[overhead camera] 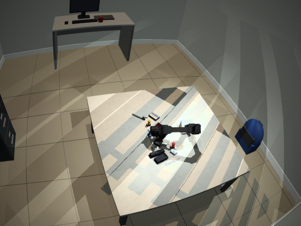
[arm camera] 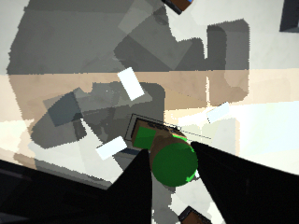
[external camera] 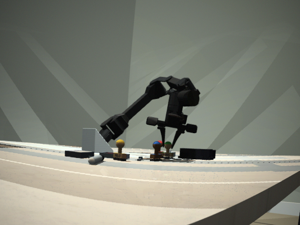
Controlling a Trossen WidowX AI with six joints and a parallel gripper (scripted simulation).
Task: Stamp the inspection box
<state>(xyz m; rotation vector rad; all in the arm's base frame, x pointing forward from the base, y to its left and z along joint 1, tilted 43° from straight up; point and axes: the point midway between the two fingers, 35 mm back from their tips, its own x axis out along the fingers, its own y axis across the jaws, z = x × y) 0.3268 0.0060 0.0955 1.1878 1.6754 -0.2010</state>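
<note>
Now: the green-knobbed stamp 2 cm below my gripper tip. Also, from my gripper tip: cream paper card: 4 cm below, 1 cm to the right, 1 cm behind; black box: 9 cm to the left, 7 cm ahead, 3 cm below; red-knobbed stamp: 10 cm behind, 7 cm to the left, 2 cm below.
</note>
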